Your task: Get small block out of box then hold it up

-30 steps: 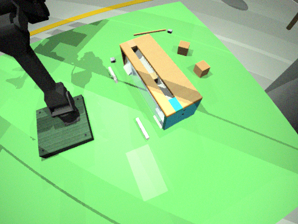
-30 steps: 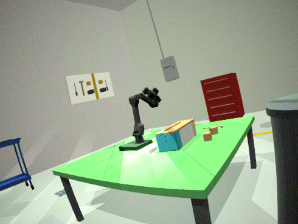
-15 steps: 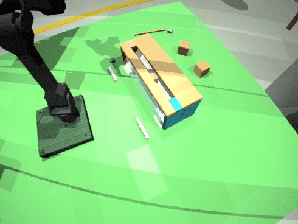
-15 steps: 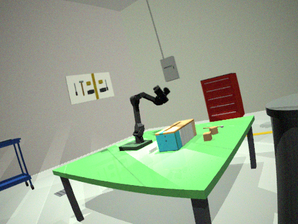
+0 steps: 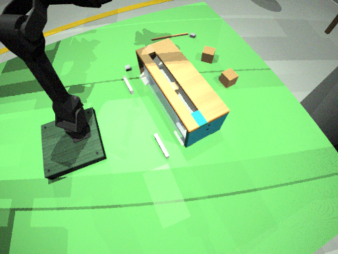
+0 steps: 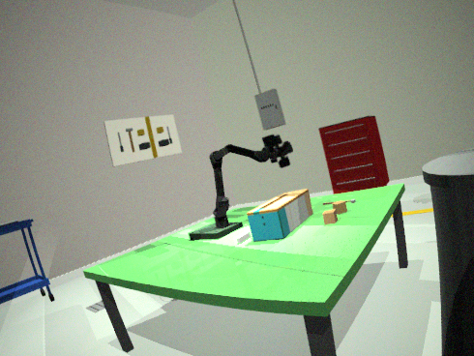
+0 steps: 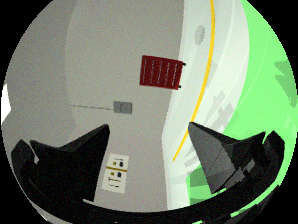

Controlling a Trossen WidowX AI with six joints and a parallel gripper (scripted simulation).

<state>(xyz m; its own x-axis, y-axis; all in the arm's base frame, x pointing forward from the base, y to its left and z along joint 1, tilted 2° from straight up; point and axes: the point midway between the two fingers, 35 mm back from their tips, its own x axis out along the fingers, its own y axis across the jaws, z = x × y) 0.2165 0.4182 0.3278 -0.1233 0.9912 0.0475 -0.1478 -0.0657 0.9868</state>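
Now: gripper tip 470 mm to the left of the box, 280 mm above it and 110 mm short of it. Also, from my gripper tip: tan block: 470 mm to the right, 260 mm below, 130 mm ahead; thin wooden stick: 340 mm below, 300 mm ahead, 100 mm to the right.
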